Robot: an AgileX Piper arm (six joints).
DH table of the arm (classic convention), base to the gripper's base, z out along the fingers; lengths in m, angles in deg. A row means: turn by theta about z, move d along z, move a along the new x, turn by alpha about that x. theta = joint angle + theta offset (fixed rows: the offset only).
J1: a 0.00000, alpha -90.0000, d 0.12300, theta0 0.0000
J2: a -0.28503, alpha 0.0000, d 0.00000, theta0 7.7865
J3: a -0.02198, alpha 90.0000, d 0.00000, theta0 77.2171
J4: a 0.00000, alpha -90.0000, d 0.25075, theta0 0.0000
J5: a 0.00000, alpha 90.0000, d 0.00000, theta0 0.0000
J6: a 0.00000, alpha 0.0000, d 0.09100, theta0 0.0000
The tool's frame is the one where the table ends.
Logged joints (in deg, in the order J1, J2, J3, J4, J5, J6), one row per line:
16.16, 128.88, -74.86, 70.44, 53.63, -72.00
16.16, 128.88, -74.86, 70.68, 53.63, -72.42
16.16, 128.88, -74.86, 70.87, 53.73, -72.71
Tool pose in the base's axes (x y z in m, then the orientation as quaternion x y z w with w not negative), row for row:
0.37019, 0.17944, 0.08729, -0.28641, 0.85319, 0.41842, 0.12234
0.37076, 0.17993, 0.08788, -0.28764, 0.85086, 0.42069, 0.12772
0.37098, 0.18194, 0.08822, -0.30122, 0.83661, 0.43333, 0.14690
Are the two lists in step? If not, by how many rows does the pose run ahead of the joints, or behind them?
The pose runs 2 rows ahead of the joints: the pose in row i belongs to the joints in row i + 2.
